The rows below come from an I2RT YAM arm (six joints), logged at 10 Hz.
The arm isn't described. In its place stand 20 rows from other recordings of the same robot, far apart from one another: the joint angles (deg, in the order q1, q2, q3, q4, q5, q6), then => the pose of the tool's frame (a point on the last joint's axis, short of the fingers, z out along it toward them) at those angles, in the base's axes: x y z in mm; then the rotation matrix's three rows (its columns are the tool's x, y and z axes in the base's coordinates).
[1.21 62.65 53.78 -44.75 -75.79 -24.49] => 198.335, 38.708, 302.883; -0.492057, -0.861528, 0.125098; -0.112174, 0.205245, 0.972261; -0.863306, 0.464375, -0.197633
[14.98 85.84 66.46 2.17 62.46 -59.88] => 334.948, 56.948, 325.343; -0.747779, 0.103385, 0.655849; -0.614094, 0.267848, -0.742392; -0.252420, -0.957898, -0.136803
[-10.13 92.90 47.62 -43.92 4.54 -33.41] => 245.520, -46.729, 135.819; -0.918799, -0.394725, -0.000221; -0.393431, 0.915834, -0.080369; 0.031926, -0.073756, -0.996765
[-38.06 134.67 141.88 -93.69 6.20 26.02] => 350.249, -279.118, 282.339; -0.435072, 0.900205, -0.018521; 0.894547, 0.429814, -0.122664; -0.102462, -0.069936, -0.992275
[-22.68 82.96 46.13 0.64 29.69 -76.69] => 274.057, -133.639, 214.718; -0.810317, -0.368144, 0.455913; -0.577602, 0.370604, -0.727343; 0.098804, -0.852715, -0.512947
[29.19 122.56 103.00 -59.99 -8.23 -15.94] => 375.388, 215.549, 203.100; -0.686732, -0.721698, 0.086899; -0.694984, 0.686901, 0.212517; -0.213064, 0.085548, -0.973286
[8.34 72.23 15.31 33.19 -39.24 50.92] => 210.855, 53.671, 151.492; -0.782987, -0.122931, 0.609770; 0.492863, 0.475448, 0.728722; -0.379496, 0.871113, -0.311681
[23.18 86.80 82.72 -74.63 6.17 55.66] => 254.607, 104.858, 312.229; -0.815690, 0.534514, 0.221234; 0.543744, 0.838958, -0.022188; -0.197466, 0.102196, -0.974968
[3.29 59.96 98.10 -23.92 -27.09 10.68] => 144.762, 24.560, 566.501; 0.149850, -0.528732, 0.835456; 0.173879, 0.845921, 0.504167; -0.973299, 0.069718, 0.218697
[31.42 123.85 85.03 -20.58 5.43 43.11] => 386.847, 232.370, 131.716; -0.862810, 0.153120, 0.481782; 0.270159, 0.945183, 0.183422; -0.427286, 0.288416, -0.856879
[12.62 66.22 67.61 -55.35 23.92 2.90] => 217.550, 33.916, 334.863; -0.786387, 0.072950, 0.613411; -0.128674, 0.951877, -0.278160; -0.604184, -0.297672, -0.739157
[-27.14 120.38 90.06 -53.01 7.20 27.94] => 361.032, -190.081, 160.783; -0.562727, 0.825397, 0.045374; 0.810825, 0.561813, -0.164100; -0.160939, -0.055553, -0.985400
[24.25 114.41 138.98 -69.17 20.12 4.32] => 372.888, 154.543, 434.911; -0.650606, -0.113653, 0.750863; -0.215502, 0.975723, -0.039039; -0.728197, -0.187211, -0.659304
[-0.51 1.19 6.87 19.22 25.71 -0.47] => 89.987, -16.245, 247.599; 0.417712, 0.404935, 0.813354; -0.011109, 0.897402, -0.441074; -0.908512, 0.175206, 0.379354
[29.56 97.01 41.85 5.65 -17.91 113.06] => 265.531, 163.184, 126.681; -0.332611, 0.860576, 0.385719; 0.817874, 0.059595, 0.572302; 0.469523, 0.505823, -0.723665
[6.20 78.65 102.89 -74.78 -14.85 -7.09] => 233.344, 34.527, 443.935; -0.728812, -0.359023, 0.583040; -0.199182, 0.925850, 0.321136; -0.655103, 0.117916, -0.746281
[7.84 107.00 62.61 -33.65 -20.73 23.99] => 331.605, 58.380, 132.489; -0.966844, 0.211089, 0.143718; 0.250714, 0.891596, 0.377093; -0.048538, 0.400622, -0.914957
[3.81 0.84 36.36 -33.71 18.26 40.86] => 29.007, -9.247, 311.953; 0.186982, 0.167990, 0.967893; 0.635098, 0.731004, -0.249567; -0.749459, 0.661371, 0.029995
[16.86 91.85 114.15 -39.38 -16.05 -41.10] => 318.578, 106.834, 494.060; 0.137681, -0.585409, 0.798962; -0.618400, 0.579302, 0.531028; -0.773709, -0.567191, -0.282258
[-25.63 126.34 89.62 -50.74 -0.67 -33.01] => 373.044, -178.511, 118.275; -0.990703, -0.128383, 0.045012; -0.128894, 0.991621, -0.008625; -0.043527, -0.014347, -0.998949
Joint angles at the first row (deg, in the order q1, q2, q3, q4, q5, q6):
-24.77 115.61 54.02 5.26 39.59 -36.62
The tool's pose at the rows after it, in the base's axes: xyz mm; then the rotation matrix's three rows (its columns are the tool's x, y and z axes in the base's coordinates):
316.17, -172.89, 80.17; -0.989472, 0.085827, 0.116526; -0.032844, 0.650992, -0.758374; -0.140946, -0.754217, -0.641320
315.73, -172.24, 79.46; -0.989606, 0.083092, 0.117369; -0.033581, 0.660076, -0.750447; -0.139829, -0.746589, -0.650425
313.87, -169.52, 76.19; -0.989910, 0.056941, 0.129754; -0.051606, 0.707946, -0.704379; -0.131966, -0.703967, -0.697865
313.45, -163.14, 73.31; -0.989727, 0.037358, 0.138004; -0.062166, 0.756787, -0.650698; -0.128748, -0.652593, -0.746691
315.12, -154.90, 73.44; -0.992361, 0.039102, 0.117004; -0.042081, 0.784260, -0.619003; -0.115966, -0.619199, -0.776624
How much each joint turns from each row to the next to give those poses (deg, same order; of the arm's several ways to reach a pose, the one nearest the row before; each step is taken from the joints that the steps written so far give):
-0.29 0.00 0.00 -0.02 0.03 0.98
0.02 0.00 0.00 -0.55 -0.55 0.29
0.00 0.00 0.00 -2.32 -3.39 0.37
0.64 0.00 0.24 -3.17 -3.30 1.53
1.26 0.00 1.07 -4.61 -0.83 3.25

